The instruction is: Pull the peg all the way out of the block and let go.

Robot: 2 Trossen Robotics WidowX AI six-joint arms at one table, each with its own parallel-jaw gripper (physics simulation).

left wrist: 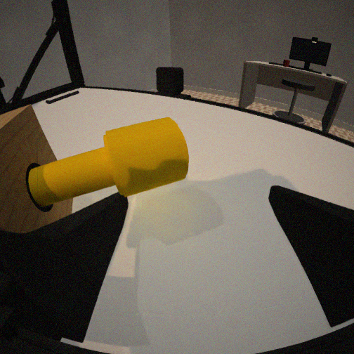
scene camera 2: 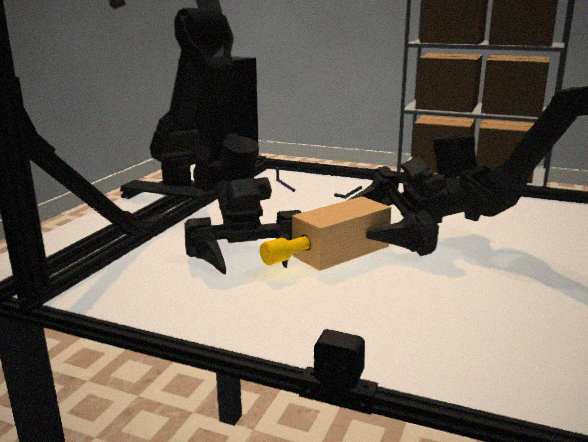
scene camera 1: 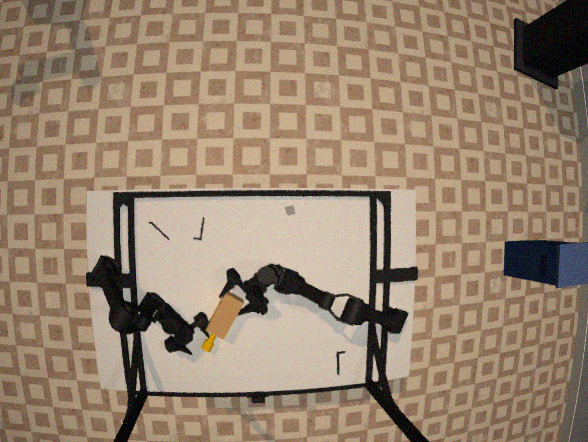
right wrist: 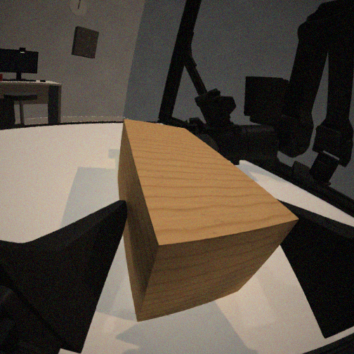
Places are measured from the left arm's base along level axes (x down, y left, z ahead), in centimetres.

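Pixels of known places: left gripper, fingertip midpoint: [scene camera 2: 255,268] [scene camera 1: 201,347]; right gripper, fingertip midpoint: [scene camera 2: 355,219] [scene camera 1: 227,306]; left arm's base at its link origin: [scene camera 2: 176,184] [scene camera 1: 108,267]; right arm's base at its link origin: [scene camera 1: 389,316].
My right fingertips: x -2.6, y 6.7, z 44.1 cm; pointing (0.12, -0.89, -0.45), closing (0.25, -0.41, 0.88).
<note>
For each thing: its top centre in the pictures, then the offset to it from my right fingertips. "pt": a spot on its surface instead. Level surfaces: height alone.
- wooden block at its top centre: [scene camera 2: 342,211] [scene camera 1: 224,317] dx -2.3, dy -3.4, dz +0.2 cm
- yellow peg at its top centre: [scene camera 2: 299,233] [scene camera 1: 213,336] dx -0.7, dy -12.1, dz -0.5 cm
- white table at its surface level: dx +4.5 cm
- small grey square at a spot on its surface: [scene camera 1: 290,210] pt dx +4.2, dy +38.5, dz +6.3 cm
A wooden block [scene camera 1: 225,316] [scene camera 2: 350,235] [left wrist: 17,150] [right wrist: 200,180] is held above the table. A yellow peg [scene camera 1: 208,343] [scene camera 2: 280,250] [left wrist: 147,157] sticks out of the hole in the block's end face, its thick head outward; its inner end is hidden in the block. My right gripper [scene camera 1: 231,305] [scene camera 2: 364,215] [right wrist: 198,206] is shut on the block, one finger on each side, near the end away from the peg. My left gripper [scene camera 1: 198,344] [scene camera 2: 255,269] [left wrist: 199,195] is open and empty beside the peg; in the left wrist view the peg's head shows above and beyond one fingertip.
A white table [scene camera 1: 300,365] [scene camera 2: 450,320] [left wrist: 240,275] bears both arms inside a black frame [scene camera 1: 250,193] [scene camera 2: 165,352]. A small grey square [scene camera 1: 290,210] and thin black angled marks lie on the table. A black box-shaped device [scene camera 2: 339,357] sits on the frame's near rail.
</note>
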